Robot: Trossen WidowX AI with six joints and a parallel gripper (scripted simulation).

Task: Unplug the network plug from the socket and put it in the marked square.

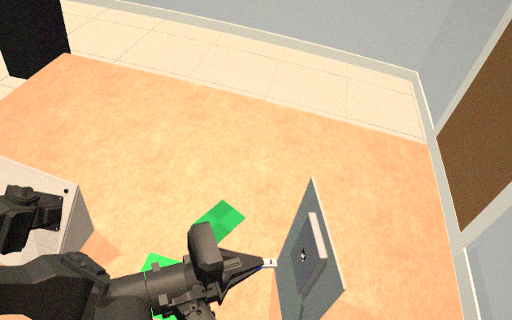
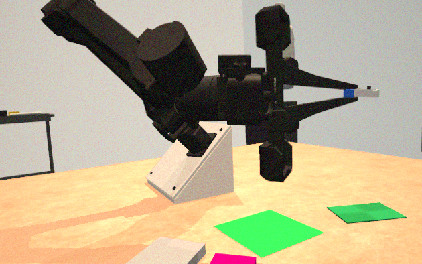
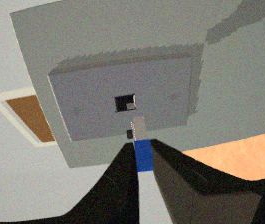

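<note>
My gripper tip is 200 mm above the green square, 150 mm past it and 20 mm to the right of it. The rest, counted from my gripper tip: pale grey block: 200 mm below, 160 mm to the right, 160 mm behind; then network plug: 10 mm ahead; then upright panel: 80 mm below, 70 mm ahead, 30 mm to the left.
</note>
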